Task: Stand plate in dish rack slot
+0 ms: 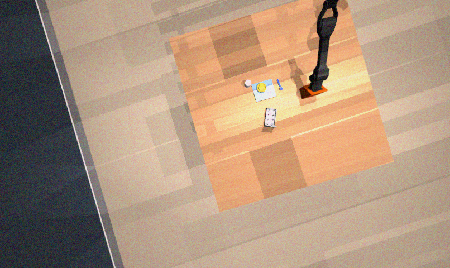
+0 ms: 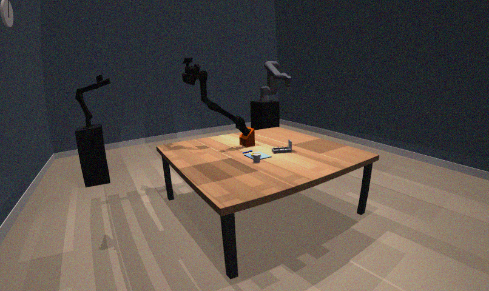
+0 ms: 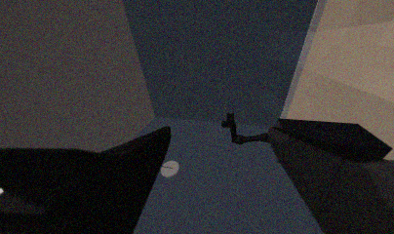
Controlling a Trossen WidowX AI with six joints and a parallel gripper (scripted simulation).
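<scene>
Now: the small yellow plate 490 mm ahead of my gripper tip, 330 mm to the left of it and 620 mm below it. Also, from my gripper tip: grey cup (580 mm ahead, 270 mm to the left, 620 mm below); then grey dish rack (490 mm ahead, 550 mm to the left, 620 mm below); then blue spoon (360 mm ahead, 350 mm to the left, 640 mm below).
</scene>
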